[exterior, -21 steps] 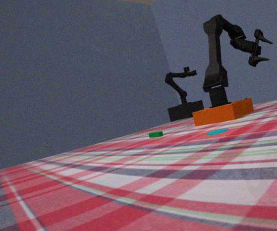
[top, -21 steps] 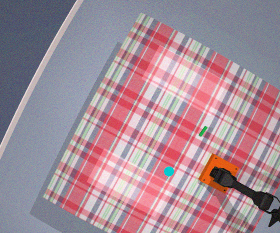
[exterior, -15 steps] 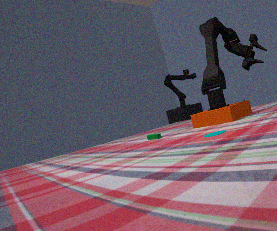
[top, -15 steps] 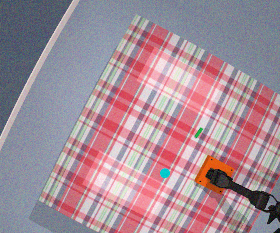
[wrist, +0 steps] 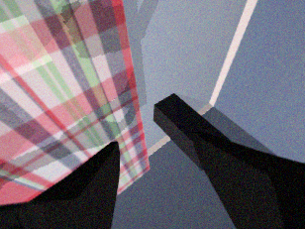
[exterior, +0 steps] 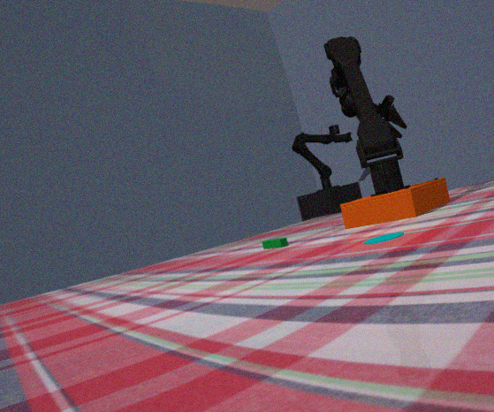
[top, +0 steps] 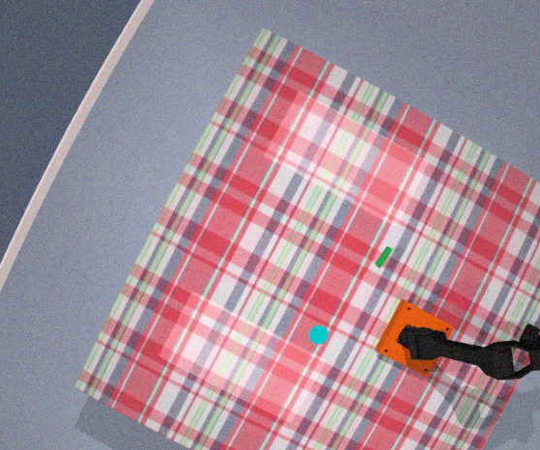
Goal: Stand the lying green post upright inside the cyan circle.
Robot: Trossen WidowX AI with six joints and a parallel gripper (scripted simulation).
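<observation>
Right now the green post is 53 cm ahead of my gripper tip, 19 cm below it and 2 cm to the right of it. Also, from my gripper tip: cyan circle (57 cm ahead, 29 cm to the left, 20 cm below).
</observation>
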